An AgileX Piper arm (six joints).
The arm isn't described. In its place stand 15 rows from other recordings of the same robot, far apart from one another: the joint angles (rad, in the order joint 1, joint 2, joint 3, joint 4, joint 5, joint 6), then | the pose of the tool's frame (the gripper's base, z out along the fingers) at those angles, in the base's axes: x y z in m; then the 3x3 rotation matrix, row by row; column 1 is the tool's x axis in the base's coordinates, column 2 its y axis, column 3 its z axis.
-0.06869 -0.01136 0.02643 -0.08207 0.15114 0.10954 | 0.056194, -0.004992, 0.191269; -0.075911, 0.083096, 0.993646; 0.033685, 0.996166, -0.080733; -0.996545, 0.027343, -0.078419
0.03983 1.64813 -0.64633 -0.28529 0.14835 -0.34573 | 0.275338, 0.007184, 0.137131; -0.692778, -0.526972, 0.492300; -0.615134, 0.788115, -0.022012; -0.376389, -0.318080, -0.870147
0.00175 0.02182 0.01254 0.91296 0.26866 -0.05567 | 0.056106, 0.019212, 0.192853; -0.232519, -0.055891, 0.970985; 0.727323, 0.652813, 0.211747; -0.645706, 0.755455, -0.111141
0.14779 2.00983 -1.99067 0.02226 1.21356 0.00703 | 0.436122, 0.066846, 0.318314; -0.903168, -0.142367, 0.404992; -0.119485, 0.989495, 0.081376; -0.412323, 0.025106, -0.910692
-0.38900 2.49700 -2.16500 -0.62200 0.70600 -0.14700 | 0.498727, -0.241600, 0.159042; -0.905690, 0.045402, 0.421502; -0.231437, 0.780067, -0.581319; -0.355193, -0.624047, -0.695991
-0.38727 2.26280 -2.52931 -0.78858 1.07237 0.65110 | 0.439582, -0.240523, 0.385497; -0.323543, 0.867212, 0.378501; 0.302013, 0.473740, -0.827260; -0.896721, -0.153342, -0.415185
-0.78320 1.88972 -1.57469 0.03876 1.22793 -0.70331 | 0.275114, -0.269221, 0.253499; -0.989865, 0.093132, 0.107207; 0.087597, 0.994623, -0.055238; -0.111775, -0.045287, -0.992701
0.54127 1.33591 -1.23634 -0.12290 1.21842 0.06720 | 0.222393, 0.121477, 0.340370; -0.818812, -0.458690, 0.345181; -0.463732, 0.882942, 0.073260; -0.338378, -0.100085, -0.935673
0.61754 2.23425 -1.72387 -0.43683 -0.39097 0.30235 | 0.424933, 0.319783, 0.232887; 0.020495, -0.704360, 0.709547; -0.112511, 0.703563, 0.701670; -0.993439, -0.094213, -0.064829
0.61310 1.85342 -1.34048 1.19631 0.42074 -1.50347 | 0.326315, 0.271872, 0.253206; -0.164588, -0.896789, 0.410706; -0.492156, 0.435515, 0.753731; -0.854806, -0.078076, -0.513040
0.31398 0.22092 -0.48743 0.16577 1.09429 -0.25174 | 0.021860, 0.021128, 0.269680; -0.556729, -0.513847, 0.652697; -0.362015, 0.857267, 0.366112; -0.747661, -0.032461, -0.663286
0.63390 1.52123 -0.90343 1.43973 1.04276 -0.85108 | 0.184538, 0.232377, 0.266976; -0.854187, -0.478650, -0.203124; -0.341233, 0.221268, 0.913565; -0.392333, 0.849668, -0.352335
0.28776 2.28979 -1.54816 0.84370 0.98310 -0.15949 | 0.402754, 0.178211, 0.104223; -0.992838, 0.090899, -0.077527; 0.022564, 0.779919, 0.625474; 0.117320, 0.619244, -0.776384
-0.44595 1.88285 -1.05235 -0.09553 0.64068 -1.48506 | 0.304522, -0.151333, 0.137172; -0.448295, -0.882105, 0.144643; -0.892235, 0.431742, -0.132345; 0.054294, -0.188385, -0.980593
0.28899 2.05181 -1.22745 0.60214 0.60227 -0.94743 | 0.367697, 0.139784, 0.121354; -0.673406, -0.713756, 0.192553; -0.614019, 0.685062, 0.392008; -0.411709, 0.145749, -0.899585
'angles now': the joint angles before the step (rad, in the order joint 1, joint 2, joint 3, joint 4, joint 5, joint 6). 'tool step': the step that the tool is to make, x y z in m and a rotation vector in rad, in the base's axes. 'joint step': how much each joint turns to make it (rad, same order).
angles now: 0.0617 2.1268 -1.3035 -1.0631 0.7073 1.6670
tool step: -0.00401 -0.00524 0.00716 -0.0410 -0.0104 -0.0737
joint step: 0.0000 -0.0122 0.0000 -0.0205 0.0747 0.0525
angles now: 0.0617 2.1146 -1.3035 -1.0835 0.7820 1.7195
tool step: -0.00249 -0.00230 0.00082 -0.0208 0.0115 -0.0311
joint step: 0.0000 0.0000 0.0000 -0.0001 0.0383 0.0081
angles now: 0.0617 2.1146 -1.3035 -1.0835 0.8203 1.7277
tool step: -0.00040 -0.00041 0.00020 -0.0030 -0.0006 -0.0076
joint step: 0.0000 0.0000 0.0000 -0.0009 0.0066 0.0054
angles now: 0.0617 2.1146 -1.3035 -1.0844 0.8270 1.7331
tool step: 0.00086 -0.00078 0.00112 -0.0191 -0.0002 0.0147
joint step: 0.0000 0.0000 0.0000 -0.0239 0.0019 -0.0002
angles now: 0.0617 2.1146 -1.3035 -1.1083 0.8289 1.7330
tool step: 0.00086 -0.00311 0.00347 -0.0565 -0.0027 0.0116
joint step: 0.0000 0.0000 0.0000 -0.0602 0.0265 0.0152
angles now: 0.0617 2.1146 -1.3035 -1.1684 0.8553 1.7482
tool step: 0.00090 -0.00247 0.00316 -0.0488 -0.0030 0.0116
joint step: 0.0000 0.0000 0.0000 -0.0517 0.0221 0.0114
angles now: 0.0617 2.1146 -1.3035 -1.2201 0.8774 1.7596
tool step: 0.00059 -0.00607 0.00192 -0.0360 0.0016 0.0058
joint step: -0.0112 0.0009 0.0000 -0.0390 0.0113 0.0014
